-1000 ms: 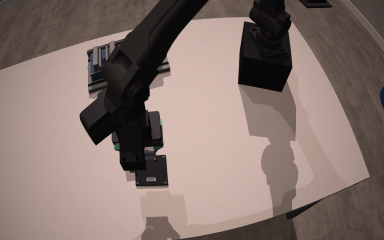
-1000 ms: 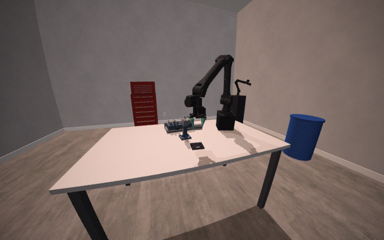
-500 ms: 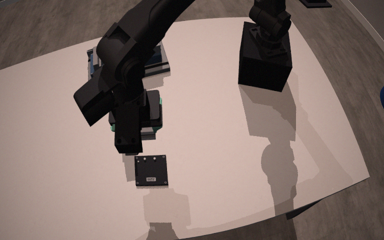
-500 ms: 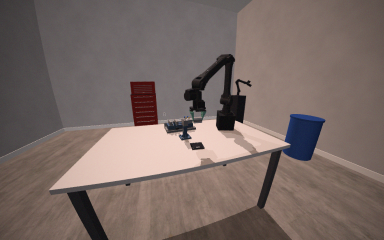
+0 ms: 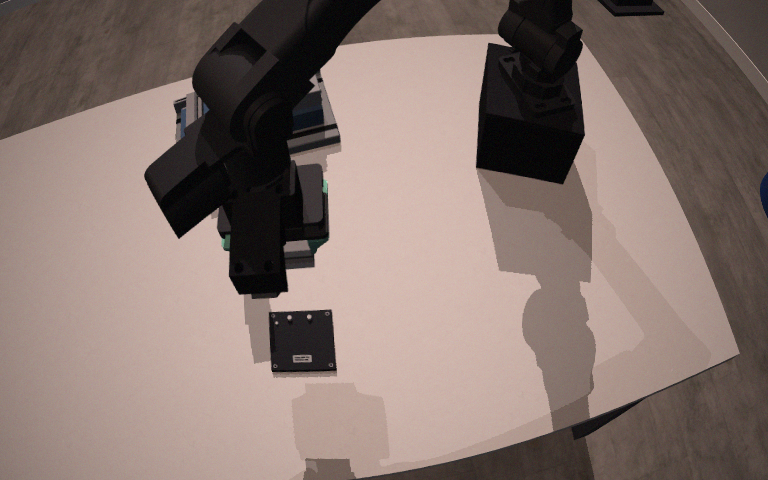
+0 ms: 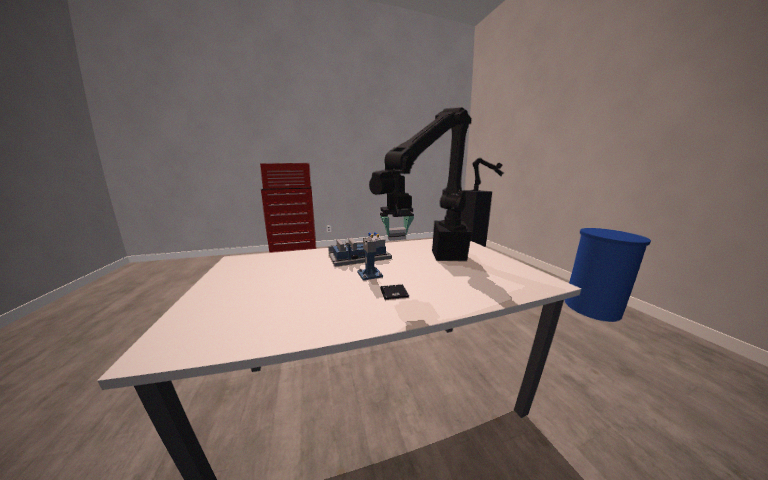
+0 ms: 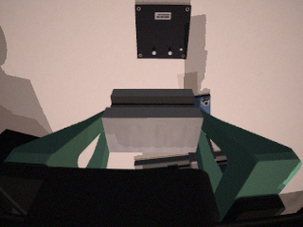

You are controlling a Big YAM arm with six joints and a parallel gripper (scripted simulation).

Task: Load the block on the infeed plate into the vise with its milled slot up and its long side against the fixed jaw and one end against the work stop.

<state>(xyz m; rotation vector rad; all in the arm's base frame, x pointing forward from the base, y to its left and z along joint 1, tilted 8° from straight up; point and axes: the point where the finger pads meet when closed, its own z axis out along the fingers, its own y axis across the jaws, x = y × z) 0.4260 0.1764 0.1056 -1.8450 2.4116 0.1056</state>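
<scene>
The part lies 1 cm to the left of my hand. The rest, counted from my hand: black infeed plate (2 cm ahead, 2 cm to the left, 22 cm below); moving jaw (4 cm ahead, 40 cm to the right, 15 cm below); dark short rod (7 cm ahead, 36 cm to the right, 13 cm below).
</scene>
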